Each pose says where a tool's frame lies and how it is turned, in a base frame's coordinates. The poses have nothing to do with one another.
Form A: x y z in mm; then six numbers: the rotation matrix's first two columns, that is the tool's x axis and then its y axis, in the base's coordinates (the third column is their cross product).
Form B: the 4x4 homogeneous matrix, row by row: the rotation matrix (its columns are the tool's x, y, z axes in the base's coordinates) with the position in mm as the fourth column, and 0 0 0 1 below. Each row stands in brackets. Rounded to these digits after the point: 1 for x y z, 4 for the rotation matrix.
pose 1, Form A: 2.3, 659.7, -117.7, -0.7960, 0.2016, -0.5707, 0.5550, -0.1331, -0.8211
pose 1, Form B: [[-0.7960, 0.5550, -0.2415, 2.3], [0.2016, -0.1331, -0.9703, 659.7], [-0.5707, -0.8211, -0.0059, -117.7], [0, 0, 0, 1]]
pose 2, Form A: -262.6, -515.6, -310.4, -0.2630, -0.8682, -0.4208, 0.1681, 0.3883, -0.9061
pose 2, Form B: [[-0.2630, 0.1681, 0.9501, -262.6], [-0.8682, 0.3883, -0.3090, -515.6], [-0.4208, -0.9061, 0.0438, -310.4], [0, 0, 0, 1]]
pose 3, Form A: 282.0, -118.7, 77.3, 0.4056, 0.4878, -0.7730, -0.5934, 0.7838, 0.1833
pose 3, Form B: [[0.4056, -0.5934, 0.6953, 282.0], [0.4878, 0.7838, 0.3844, -118.7], [-0.7730, 0.1833, 0.6074, 77.3], [0, 0, 0, 1]]
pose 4, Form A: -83.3, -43.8, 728.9, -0.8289, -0.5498, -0.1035, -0.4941, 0.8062, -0.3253
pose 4, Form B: [[-0.8289, -0.4941, 0.2623, -83.3], [-0.5498, 0.8062, -0.2185, -43.8], [-0.1035, -0.3253, -0.9399, 728.9], [0, 0, 0, 1]]
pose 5, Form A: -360.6, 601.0, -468.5, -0.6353, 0.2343, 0.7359, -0.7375, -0.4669, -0.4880
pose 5, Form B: [[-0.6353, -0.7375, 0.2293, -360.6], [0.2343, -0.4669, -0.8528, 601.0], [0.7359, -0.4880, 0.4694, -468.5], [0, 0, 0, 1]]
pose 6, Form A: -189.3, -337.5, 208.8, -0.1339, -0.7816, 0.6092, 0.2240, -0.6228, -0.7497
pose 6, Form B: [[-0.1339, 0.2240, 0.9654, -189.3], [-0.7816, -0.6228, 0.0361, -337.5], [0.6092, -0.7497, 0.2585, 208.8], [0, 0, 0, 1]]
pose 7, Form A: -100.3, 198.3, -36.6, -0.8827, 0.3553, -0.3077, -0.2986, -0.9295, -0.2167
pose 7, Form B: [[-0.8827, -0.2986, -0.3630, -100.3], [0.3553, -0.9295, -0.0994, 198.3], [-0.3077, -0.2167, 0.9266, -36.6], [0, 0, 0, 1]]
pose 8, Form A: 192.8, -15.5, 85.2, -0.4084, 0.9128, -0.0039, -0.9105, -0.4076, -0.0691
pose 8, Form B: [[-0.4084, -0.9105, -0.0647, 192.8], [0.9128, -0.4076, -0.0247, -15.5], [-0.0039, -0.0691, 0.9976, 85.2], [0, 0, 0, 1]]
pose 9, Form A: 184.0, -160.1, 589.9, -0.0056, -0.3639, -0.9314, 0.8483, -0.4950, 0.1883
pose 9, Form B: [[-0.0056, 0.8483, -0.5296, 184.0], [-0.3639, -0.4950, -0.7891, -160.1], [-0.9314, 0.1883, 0.3115, 589.9], [0, 0, 0, 1]]
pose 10, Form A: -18.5, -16.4, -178.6, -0.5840, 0.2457, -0.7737, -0.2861, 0.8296, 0.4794
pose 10, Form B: [[-0.5840, -0.2861, 0.7597, -18.5], [0.2457, 0.8296, 0.5013, -16.4], [-0.7737, 0.4794, -0.4142, -178.6], [0, 0, 0, 1]]
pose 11, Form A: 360.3, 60.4, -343.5, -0.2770, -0.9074, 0.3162, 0.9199, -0.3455, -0.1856
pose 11, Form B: [[-0.2770, 0.9199, 0.2777, 360.3], [-0.9074, -0.3455, 0.2395, 60.4], [0.3162, -0.1856, 0.9304, -343.5], [0, 0, 0, 1]]
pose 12, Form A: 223.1, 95.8, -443.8, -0.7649, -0.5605, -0.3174, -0.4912, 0.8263, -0.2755
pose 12, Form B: [[-0.7649, -0.4912, 0.4167, 223.1], [-0.5605, 0.8263, -0.0548, 95.8], [-0.3174, -0.2755, -0.9074, -443.8], [0, 0, 0, 1]]
